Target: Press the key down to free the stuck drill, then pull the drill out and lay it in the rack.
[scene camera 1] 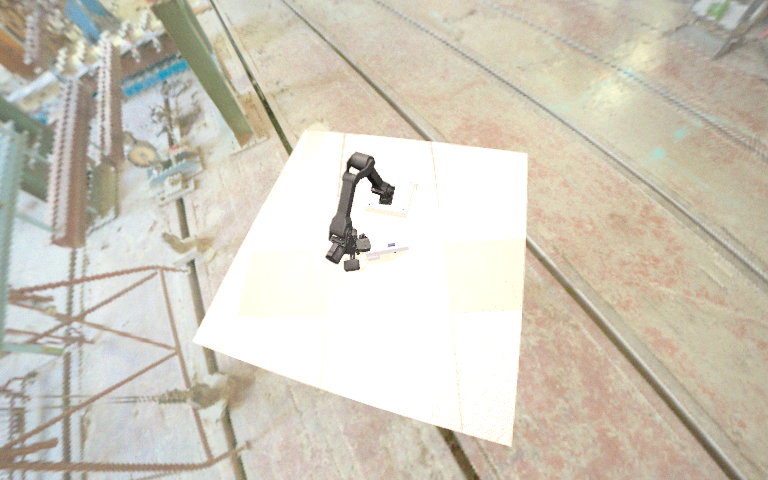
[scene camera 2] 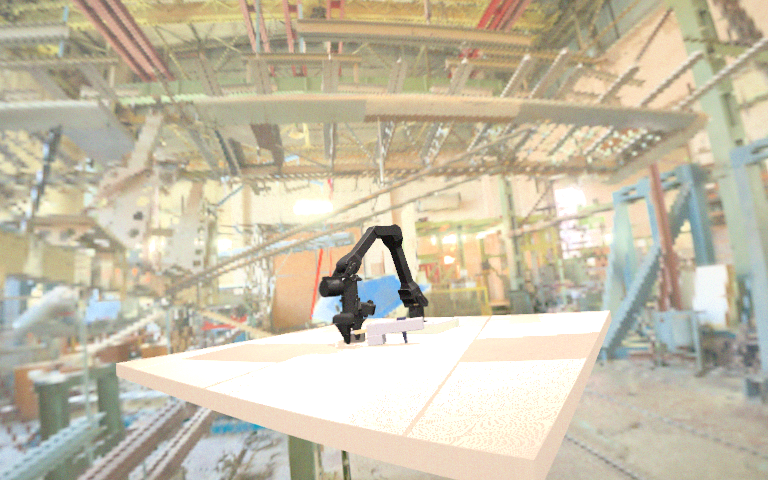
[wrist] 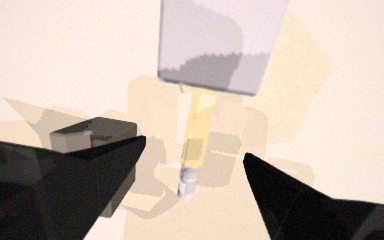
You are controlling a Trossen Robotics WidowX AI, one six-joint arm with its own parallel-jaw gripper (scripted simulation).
Labels:
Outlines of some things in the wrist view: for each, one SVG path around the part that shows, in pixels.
My gripper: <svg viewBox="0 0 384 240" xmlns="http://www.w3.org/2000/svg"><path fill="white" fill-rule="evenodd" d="M245 153L243 165L246 177L270 240L384 240L384 204L332 198L252 153ZM146 136L140 135L68 153L0 141L0 240L84 240L139 160L146 147Z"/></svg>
A drill shaft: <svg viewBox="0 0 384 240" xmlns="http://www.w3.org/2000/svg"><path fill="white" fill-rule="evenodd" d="M217 91L193 88L180 161L181 170L177 190L178 197L184 201L190 200L194 195L199 169L203 164Z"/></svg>

